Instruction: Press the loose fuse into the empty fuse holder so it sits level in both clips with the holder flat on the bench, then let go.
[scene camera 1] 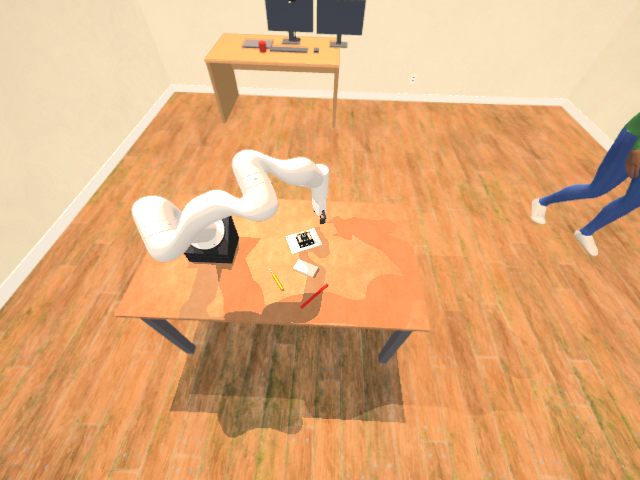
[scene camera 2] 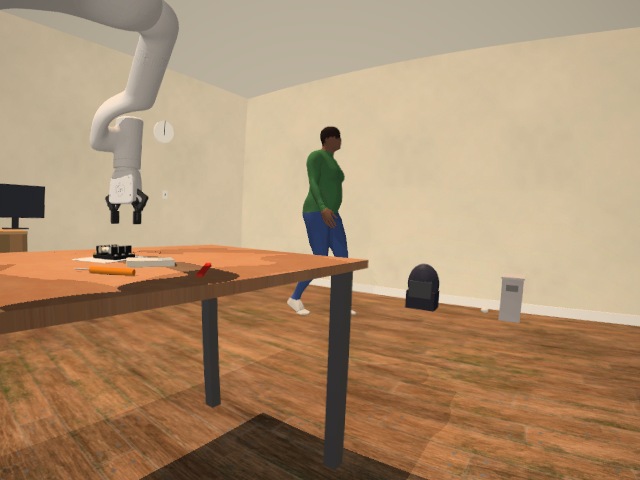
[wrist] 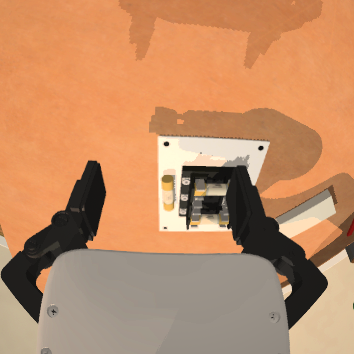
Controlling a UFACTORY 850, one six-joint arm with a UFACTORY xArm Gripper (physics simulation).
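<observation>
The loose fuse (wrist: 168, 192), pale with gold caps, lies on the left part of the white board (wrist: 170, 155) (scene camera 1: 293, 245), beside the black fuse holder (wrist: 184, 200) (scene camera 1: 305, 238) (scene camera 2: 113, 253). In the wrist view the holder's upper and lower positions show gold-capped fuses; the middle clips look grey and empty. My gripper (wrist: 165, 178) (scene camera 2: 125, 217) (scene camera 1: 322, 218) is open and empty, above the table and higher than the board. In the wrist view the loose fuse shows between the fingers, and the right finger hides the holder's right side.
A white block (scene camera 1: 306, 268) (scene camera 2: 149, 262) (wrist: 310, 210) lies near the board. A yellow-orange screwdriver (scene camera 1: 277, 280) (scene camera 2: 111, 270) and a red stick (scene camera 1: 314, 296) (scene camera 2: 204, 269) lie toward the table's front edge. A person (scene camera 2: 325, 180) is beyond the table.
</observation>
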